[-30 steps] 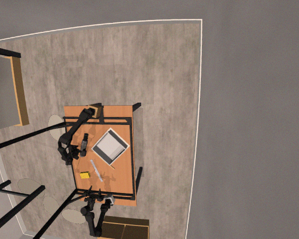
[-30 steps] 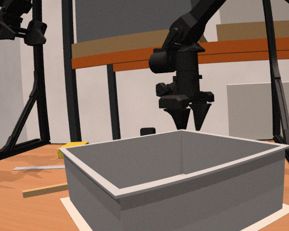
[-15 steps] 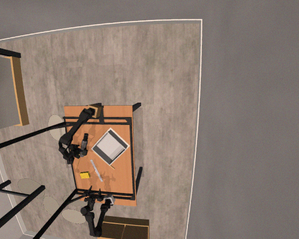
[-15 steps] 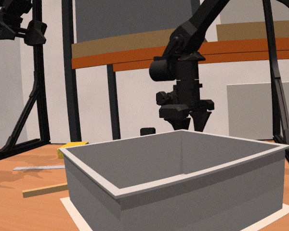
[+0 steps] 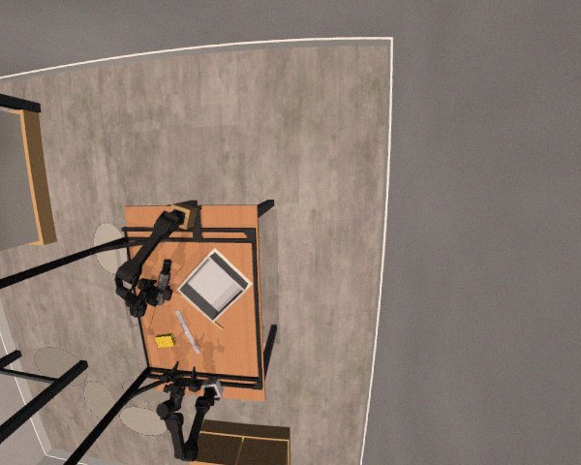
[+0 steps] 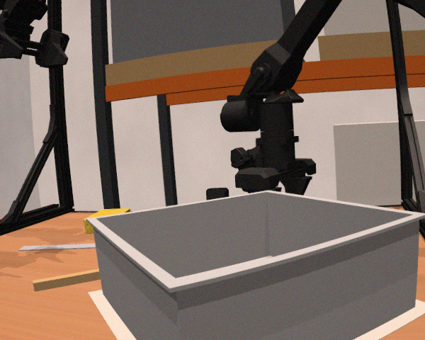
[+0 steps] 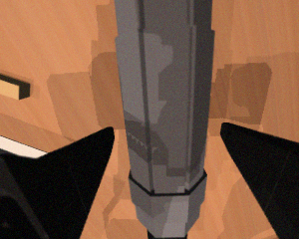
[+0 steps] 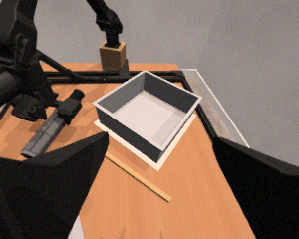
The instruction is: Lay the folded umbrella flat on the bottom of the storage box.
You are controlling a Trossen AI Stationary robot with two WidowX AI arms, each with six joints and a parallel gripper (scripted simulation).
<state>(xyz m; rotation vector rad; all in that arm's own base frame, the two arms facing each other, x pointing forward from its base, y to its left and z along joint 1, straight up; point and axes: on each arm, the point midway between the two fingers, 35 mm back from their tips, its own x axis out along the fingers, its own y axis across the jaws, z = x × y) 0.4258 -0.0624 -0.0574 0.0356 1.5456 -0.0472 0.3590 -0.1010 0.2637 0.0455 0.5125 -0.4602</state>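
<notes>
The folded umbrella is 3 cm below my left hand. Also, from my left hand: storage box (31 cm ahead, 1 cm to the right, 1 cm below); thin wooden stick (20 cm ahead, 18 cm to the right, 5 cm below); metal ruler (8 cm ahead, 32 cm to the right, 6 cm below).
</notes>
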